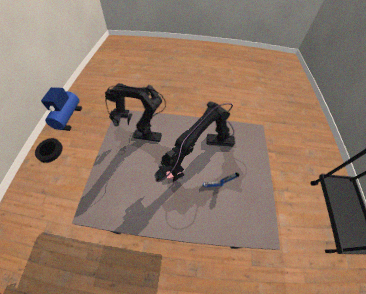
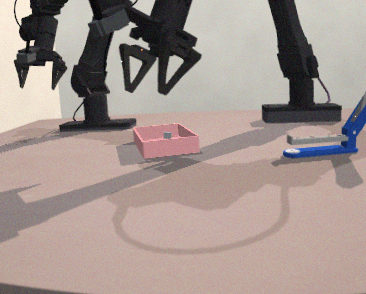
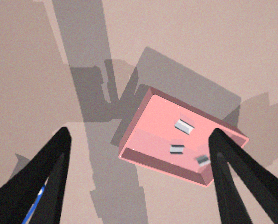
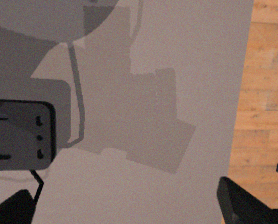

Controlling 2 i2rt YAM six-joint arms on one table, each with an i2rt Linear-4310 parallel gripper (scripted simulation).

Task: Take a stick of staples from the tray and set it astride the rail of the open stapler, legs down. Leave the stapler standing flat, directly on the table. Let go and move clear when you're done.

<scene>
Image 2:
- left gripper: 144, 92
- right gripper: 36, 88
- pink tray: 160, 147
</scene>
